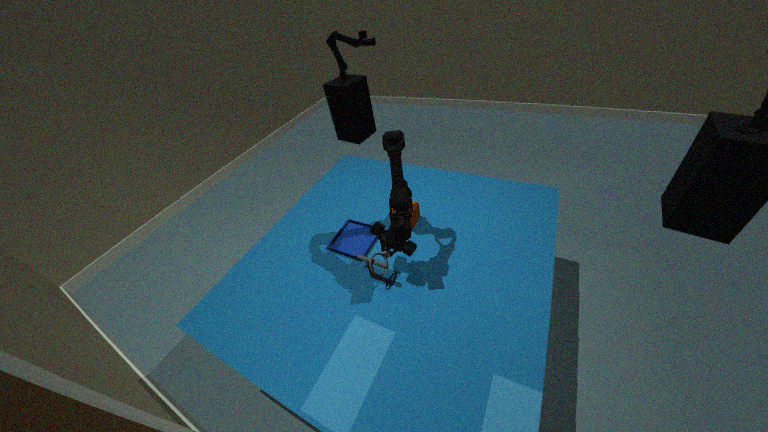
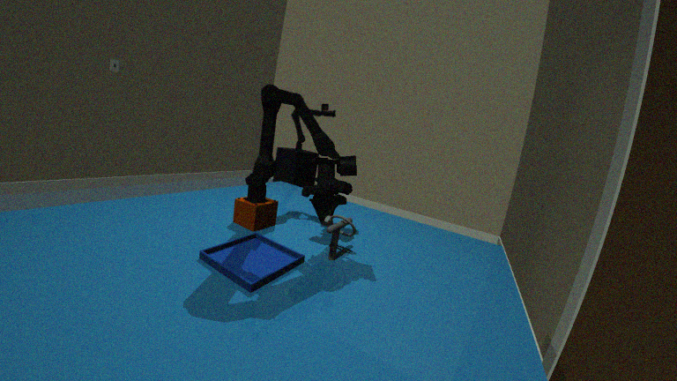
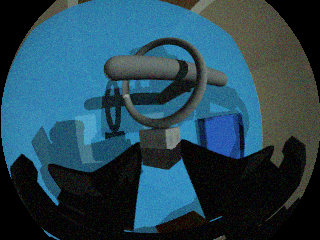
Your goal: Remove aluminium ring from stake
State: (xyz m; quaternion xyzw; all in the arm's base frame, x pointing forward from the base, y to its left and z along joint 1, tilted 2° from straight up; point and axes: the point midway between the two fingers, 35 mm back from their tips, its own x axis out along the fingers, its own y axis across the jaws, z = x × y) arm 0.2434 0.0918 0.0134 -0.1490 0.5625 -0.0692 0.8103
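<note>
The aluminium ring is 5 cm ahead of my gripper tip, 1 cm to the left of it and 1 cm above it. Also, from my gripper tip: blue tray 22 cm to the right, 7 cm below, 4 cm behind.
</note>
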